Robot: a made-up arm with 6 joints. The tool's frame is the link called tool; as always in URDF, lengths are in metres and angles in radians. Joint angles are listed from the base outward. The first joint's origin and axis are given. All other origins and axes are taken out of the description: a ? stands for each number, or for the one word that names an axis. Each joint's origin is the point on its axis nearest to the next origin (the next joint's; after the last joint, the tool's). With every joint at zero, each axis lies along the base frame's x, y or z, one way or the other. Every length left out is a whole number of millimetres.
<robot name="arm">
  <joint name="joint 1" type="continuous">
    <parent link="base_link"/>
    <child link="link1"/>
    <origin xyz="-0.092 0 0.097"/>
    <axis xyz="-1 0 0"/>
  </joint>
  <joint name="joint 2" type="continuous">
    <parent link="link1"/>
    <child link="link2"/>
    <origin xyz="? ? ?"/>
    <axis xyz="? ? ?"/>
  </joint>
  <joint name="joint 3" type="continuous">
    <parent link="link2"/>
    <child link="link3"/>
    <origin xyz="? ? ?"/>
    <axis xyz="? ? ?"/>
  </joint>
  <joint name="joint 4" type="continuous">
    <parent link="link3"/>
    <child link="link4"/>
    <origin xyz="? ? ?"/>
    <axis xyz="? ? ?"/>
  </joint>
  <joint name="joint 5" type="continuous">
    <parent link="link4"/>
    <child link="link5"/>
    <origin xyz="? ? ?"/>
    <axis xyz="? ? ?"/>
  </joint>
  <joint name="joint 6" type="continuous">
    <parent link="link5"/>
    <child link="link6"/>
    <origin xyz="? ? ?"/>
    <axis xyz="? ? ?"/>
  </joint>
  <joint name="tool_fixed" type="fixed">
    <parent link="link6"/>
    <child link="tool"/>
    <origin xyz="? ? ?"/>
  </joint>
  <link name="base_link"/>
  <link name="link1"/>
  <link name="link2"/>
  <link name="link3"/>
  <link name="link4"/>
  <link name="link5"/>
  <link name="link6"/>
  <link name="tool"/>
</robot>
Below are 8 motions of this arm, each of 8 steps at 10 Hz.
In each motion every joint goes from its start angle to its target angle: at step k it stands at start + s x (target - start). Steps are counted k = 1, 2, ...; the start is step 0. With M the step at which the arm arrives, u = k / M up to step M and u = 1 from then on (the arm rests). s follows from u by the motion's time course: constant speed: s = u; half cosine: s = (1 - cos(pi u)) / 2; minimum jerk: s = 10 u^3 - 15 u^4 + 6 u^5.
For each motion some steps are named. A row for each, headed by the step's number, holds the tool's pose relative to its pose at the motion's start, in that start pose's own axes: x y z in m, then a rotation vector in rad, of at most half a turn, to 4 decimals.
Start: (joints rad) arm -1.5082 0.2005 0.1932 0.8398 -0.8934 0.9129
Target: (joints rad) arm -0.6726 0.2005 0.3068 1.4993 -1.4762 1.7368
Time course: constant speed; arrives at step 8
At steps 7, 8:
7: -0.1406 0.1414 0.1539 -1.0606 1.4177 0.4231
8: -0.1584 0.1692 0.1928 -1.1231 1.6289 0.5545

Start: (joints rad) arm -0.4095 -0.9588 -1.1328 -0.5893 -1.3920 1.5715
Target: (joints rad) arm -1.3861 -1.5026 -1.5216 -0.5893 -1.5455 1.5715
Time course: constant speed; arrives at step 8
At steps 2, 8:
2: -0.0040 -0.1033 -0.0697 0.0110 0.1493 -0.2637
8: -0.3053 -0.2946 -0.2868 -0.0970 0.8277 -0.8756

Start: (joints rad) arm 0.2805 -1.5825 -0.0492 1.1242 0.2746 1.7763
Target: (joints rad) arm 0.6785 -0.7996 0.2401 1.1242 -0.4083 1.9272
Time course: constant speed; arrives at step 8
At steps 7, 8:
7: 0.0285 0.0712 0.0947 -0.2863 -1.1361 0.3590
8: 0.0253 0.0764 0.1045 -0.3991 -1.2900 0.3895

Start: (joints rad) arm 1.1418 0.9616 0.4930 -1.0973 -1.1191 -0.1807
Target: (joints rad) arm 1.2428 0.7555 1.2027 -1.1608 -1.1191 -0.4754
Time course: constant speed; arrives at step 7
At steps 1, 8:
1: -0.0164 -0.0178 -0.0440 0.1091 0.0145 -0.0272
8: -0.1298 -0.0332 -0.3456 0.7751 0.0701 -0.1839

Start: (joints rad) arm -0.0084 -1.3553 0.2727 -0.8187 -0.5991 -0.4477
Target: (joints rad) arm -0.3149 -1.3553 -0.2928 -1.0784 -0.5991 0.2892
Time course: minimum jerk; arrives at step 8
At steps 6, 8:
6: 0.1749 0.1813 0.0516 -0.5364 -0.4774 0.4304
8: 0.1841 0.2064 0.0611 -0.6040 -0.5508 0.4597

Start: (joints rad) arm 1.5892 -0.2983 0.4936 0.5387 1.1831 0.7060
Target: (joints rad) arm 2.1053 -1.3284 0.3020 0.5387 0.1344 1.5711
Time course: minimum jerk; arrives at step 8
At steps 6, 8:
6: -0.1049 0.2521 0.0221 -1.3603 -0.0386 -0.0960
8: -0.1132 0.2649 -0.0007 -1.4834 -0.0322 -0.1335

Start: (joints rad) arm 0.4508 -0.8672 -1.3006 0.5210 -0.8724 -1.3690
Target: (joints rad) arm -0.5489 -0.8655 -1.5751 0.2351 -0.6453 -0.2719
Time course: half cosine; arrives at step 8
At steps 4, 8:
4: -0.1377 0.0037 -0.0256 -0.3564 -0.3888 -0.1315
8: -0.2413 0.0430 -0.1179 -0.7857 -0.7477 -0.4585

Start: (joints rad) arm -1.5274 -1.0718 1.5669 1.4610 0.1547 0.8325
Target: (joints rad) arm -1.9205 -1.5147 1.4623 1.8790 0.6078 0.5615
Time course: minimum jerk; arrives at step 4
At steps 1, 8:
1: -0.0361 -0.0165 0.0030 0.0115 -0.0094 -0.0872
8: -0.3323 -0.0532 0.0563 0.0381 -0.0422 -0.6880

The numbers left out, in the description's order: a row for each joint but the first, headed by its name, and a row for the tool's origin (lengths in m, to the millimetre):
joint 2: xyz 0 0.249 0.057, axis 0 1 0
joint 3: xyz 0.086 0 -0.018, axis 0 1 0
joint 4: xyz -0.167 0 -0.096, axis -1 0 0
joint 5: xyz 0 -0.506 0.007, axis 0 -1 0
joint 6: xyz 0.135 0 -0.003, axis -1 0 0
tool: xyz 0 -0.033 0.211

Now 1 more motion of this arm.
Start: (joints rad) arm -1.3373 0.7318 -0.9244 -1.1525 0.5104 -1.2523
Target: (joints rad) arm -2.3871 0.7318 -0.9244 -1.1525 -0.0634 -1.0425
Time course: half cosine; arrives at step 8
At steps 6, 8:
6: -0.1857 -0.3130 -0.5437 0.6565 -0.1533 -0.3903
8: -0.1842 -0.3200 -0.6606 0.7843 -0.1407 -0.4285

